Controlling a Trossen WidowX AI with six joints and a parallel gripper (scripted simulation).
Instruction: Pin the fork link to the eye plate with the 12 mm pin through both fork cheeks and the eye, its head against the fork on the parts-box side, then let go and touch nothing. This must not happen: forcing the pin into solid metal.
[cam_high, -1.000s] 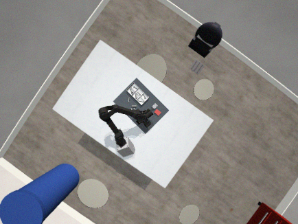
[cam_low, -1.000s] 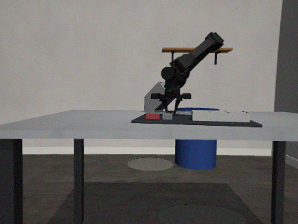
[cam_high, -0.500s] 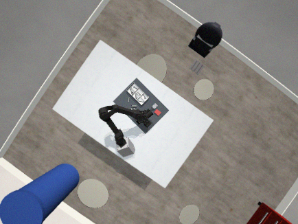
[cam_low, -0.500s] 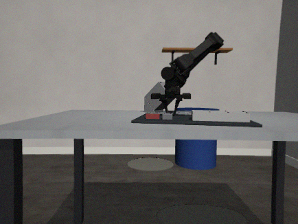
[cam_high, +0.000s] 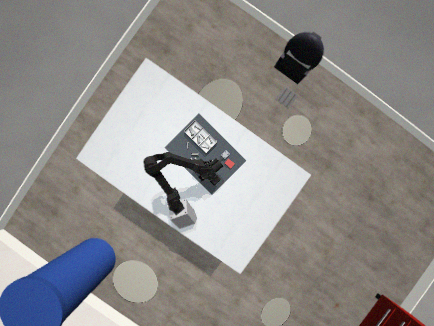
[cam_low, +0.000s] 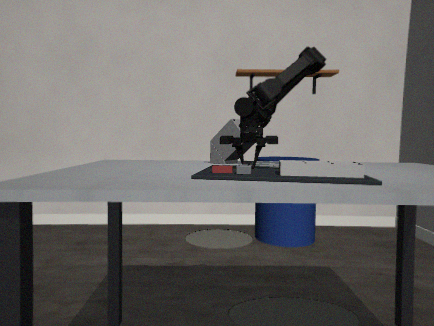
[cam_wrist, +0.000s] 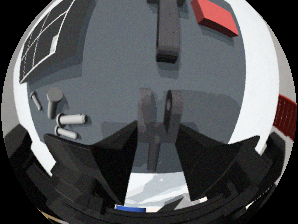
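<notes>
Right now the fork link is 3 cm below my hand. Round my hand: grey pin 10 cm to the left, 3 cm below, 1 cm behind; dark mat 11 cm to the left, 6 cm ahead, 5 cm below; eye plate 8 cm ahead, 3 cm below, 1 cm to the left.
</notes>
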